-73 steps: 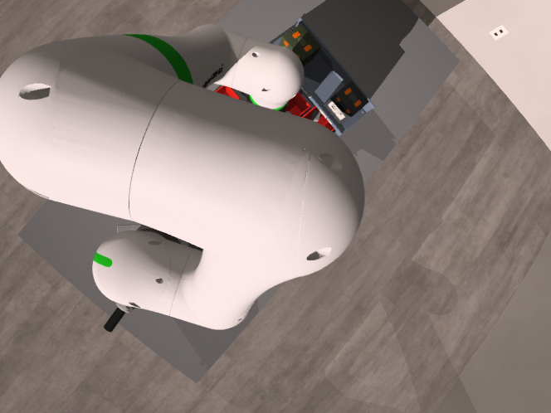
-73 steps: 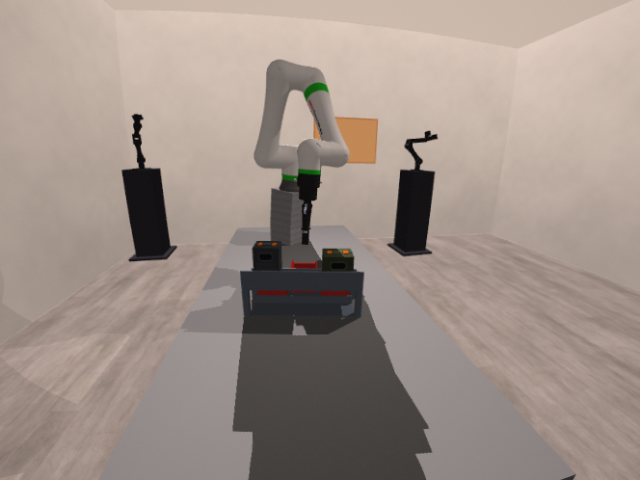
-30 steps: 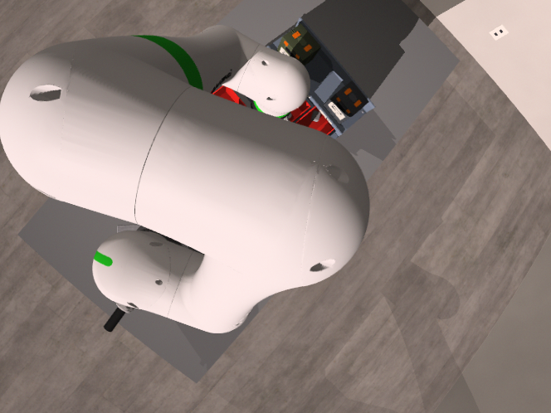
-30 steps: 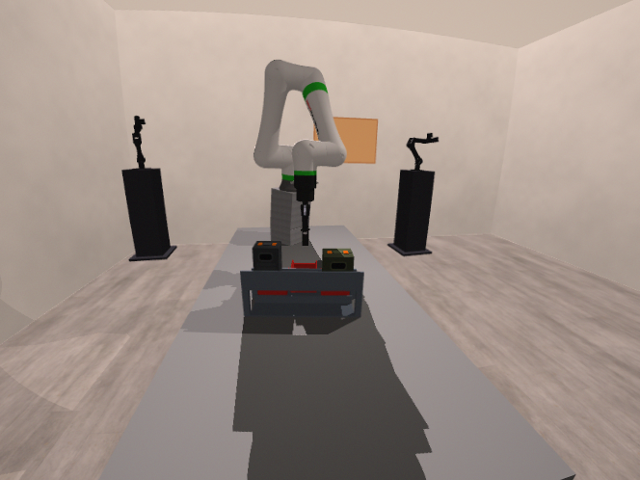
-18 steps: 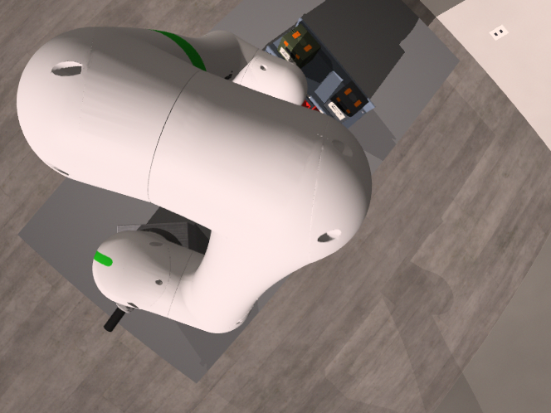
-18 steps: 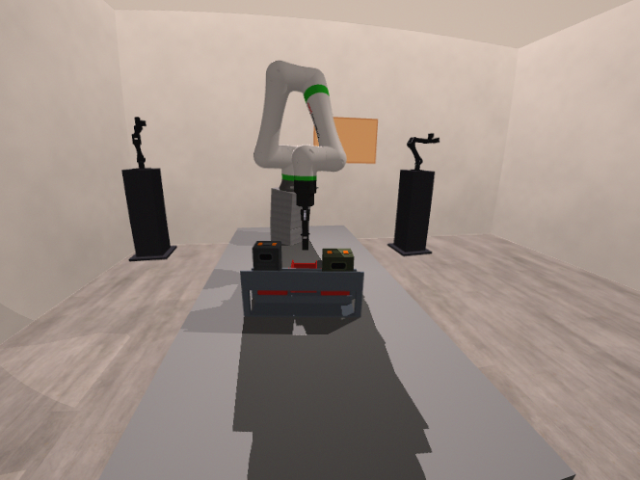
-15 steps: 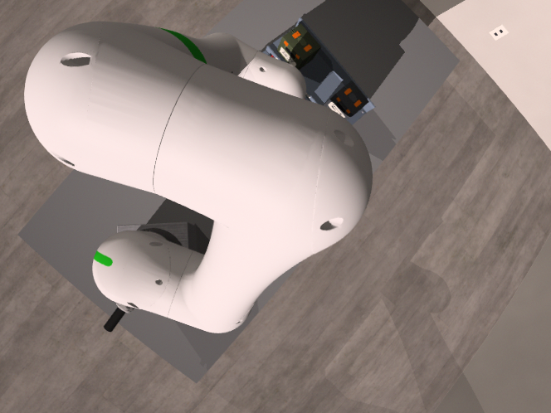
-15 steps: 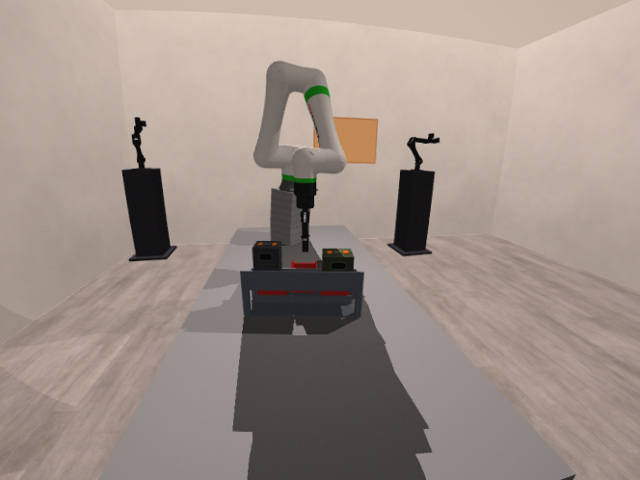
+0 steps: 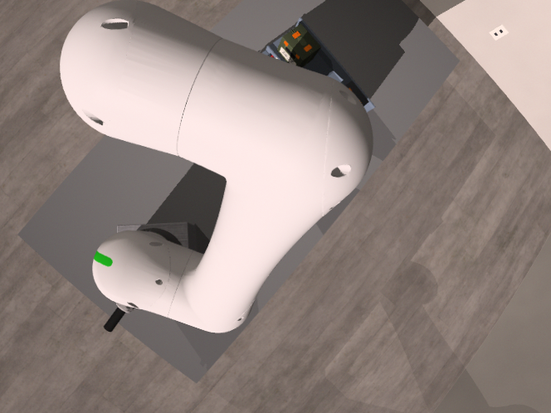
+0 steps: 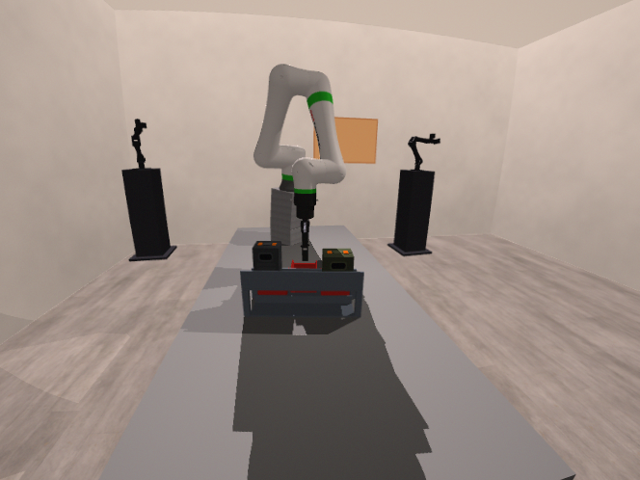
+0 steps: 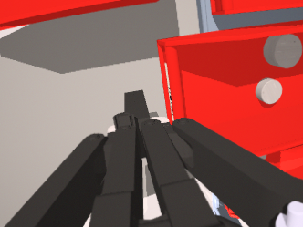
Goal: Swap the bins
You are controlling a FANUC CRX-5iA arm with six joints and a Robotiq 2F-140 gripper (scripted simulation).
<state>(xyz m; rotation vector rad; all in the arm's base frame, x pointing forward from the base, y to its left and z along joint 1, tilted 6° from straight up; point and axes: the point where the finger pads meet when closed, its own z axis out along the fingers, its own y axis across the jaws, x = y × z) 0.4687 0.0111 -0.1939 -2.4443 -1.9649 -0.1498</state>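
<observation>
Right now the grey shelf is 20 cm ahead of my hand, 4 cm to the right of it and 2 cm below it. From my hand the other things lie so: grey disc: 16 cm ahead, 6 cm below, 1 cm to the right; then grey part: 22 cm ahead, 7 cm below, 5 cm to the left.
</observation>
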